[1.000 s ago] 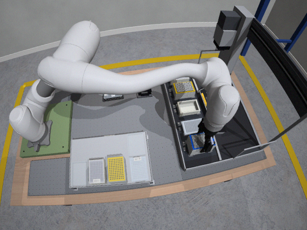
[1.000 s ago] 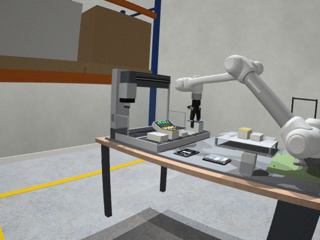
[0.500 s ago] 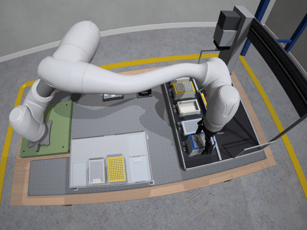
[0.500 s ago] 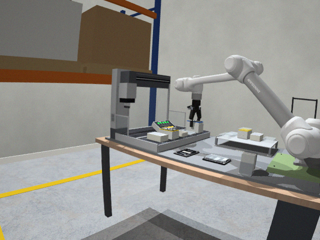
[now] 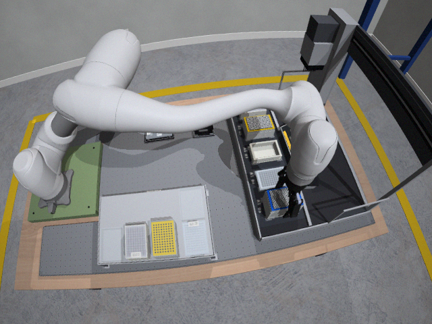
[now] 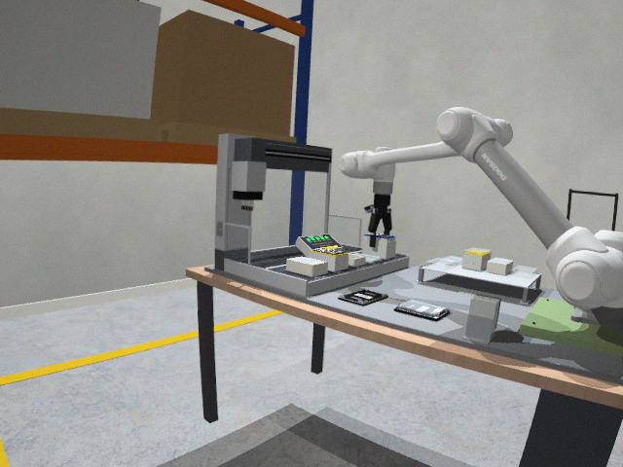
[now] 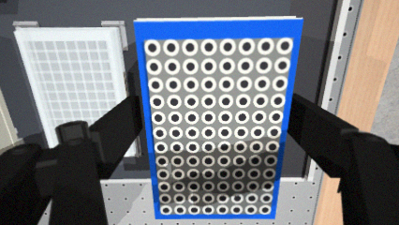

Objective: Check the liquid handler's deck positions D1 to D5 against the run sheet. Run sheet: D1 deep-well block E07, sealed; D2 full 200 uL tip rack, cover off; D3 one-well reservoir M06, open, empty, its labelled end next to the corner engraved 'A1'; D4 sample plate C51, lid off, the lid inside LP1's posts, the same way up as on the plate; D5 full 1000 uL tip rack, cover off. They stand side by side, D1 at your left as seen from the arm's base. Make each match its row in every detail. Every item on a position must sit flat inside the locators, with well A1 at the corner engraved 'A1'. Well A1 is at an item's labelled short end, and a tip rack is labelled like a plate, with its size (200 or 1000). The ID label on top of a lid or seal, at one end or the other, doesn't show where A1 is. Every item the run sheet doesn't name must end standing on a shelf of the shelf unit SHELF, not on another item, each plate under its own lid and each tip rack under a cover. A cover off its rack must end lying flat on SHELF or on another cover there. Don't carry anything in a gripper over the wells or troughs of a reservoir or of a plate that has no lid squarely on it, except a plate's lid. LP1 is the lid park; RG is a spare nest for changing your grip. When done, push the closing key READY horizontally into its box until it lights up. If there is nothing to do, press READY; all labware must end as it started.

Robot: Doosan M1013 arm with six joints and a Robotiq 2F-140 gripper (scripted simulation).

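Now: the blue 1000 uL tip rack 10 mm to the right of my hand and 10 mm behind it. From my hand the other things lie so: yellow tip rack (370 mm to the left, 20 mm below, 10 mm behind); then cream reservoir (250 mm to the left, 60 mm below); then sample plate (120 mm to the left, 60 mm below).
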